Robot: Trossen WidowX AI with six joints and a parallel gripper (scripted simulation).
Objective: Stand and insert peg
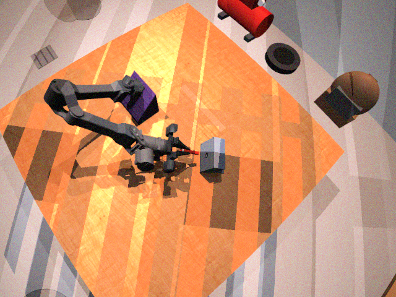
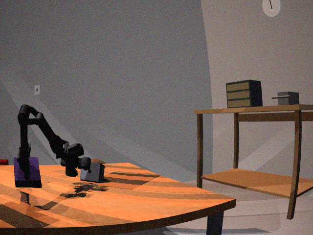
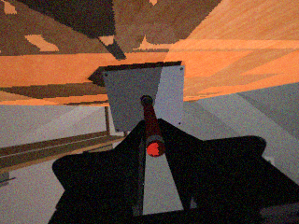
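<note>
My gripper tip is 6 cm short of the grey-blue sloped panel, 7 cm to the right of it and 5 cm above it. From my gripper tip the other things lie so: dark red peg 1 cm behind, 1 cm to the right, 1 cm above.
</note>
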